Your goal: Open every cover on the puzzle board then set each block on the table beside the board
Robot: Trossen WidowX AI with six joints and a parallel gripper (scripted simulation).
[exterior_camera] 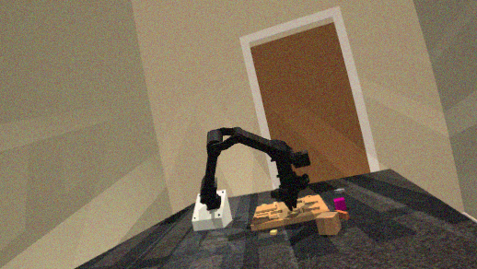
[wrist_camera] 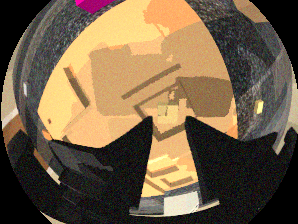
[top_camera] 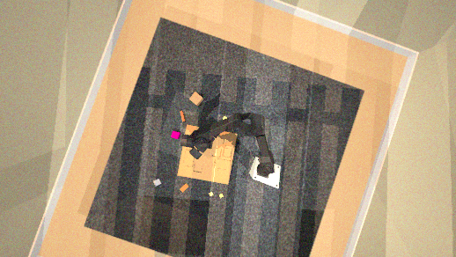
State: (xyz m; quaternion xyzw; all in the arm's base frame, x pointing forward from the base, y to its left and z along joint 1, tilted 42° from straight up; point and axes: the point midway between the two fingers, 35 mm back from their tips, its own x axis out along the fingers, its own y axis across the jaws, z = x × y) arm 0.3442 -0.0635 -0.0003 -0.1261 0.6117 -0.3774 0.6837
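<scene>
Now: gripper tip 50 mm to the right of the tan wooden puzzle board, 30 mm past it and 10 mm above it. The rest, counted from my gripper tip: tan cube 210 mm to the right, 130 mm ahead, 10 mm below; magenta block 180 mm ahead, 20 mm to the left, 10 mm below; orange block 180 mm ahead, 100 mm to the right, 20 mm below.
</scene>
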